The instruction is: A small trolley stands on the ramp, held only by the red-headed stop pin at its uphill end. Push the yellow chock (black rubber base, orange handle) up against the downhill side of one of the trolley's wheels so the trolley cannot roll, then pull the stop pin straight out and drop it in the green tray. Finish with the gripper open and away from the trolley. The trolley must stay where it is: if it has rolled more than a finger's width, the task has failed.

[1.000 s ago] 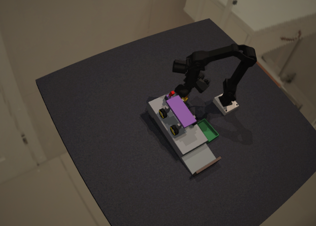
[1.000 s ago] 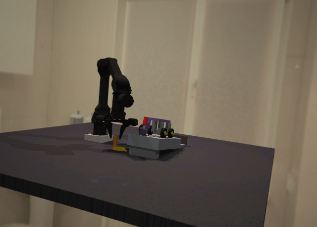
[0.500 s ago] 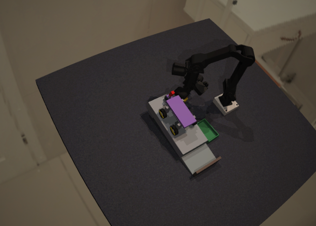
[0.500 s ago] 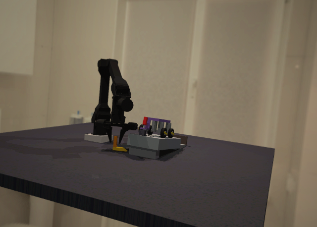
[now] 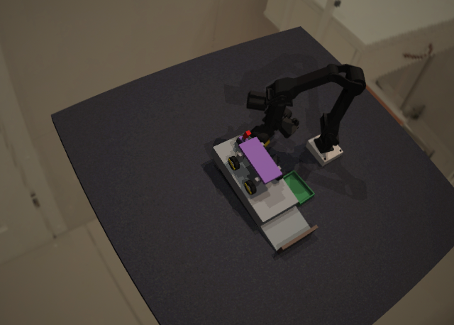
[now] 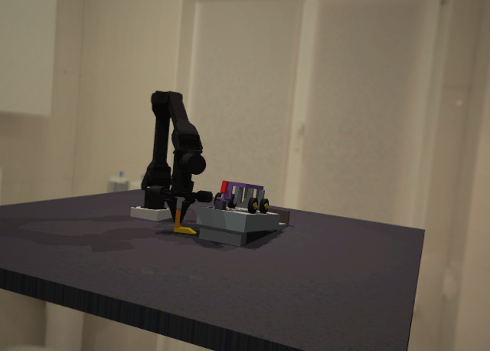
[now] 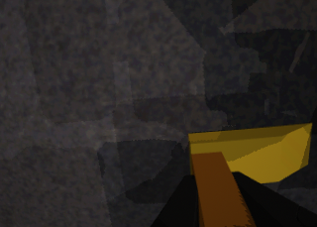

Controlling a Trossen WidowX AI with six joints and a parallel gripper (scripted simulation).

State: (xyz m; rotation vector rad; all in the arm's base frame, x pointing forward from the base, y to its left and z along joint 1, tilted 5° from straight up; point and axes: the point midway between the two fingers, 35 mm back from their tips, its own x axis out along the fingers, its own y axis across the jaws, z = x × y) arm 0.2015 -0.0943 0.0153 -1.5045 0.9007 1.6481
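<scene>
My gripper tip is now 20 mm past the green tray, 220 mm to the right of it and 40 mm above it. Round my gripper tip: grey ramp (120 mm ahead, 150 mm to the left, 20 mm above); then red-headed stop pin (130 mm ahead, 40 mm to the left, 100 mm above); then yellow chock (20 mm ahead, 10 mm to the left, 10 mm below).
</scene>
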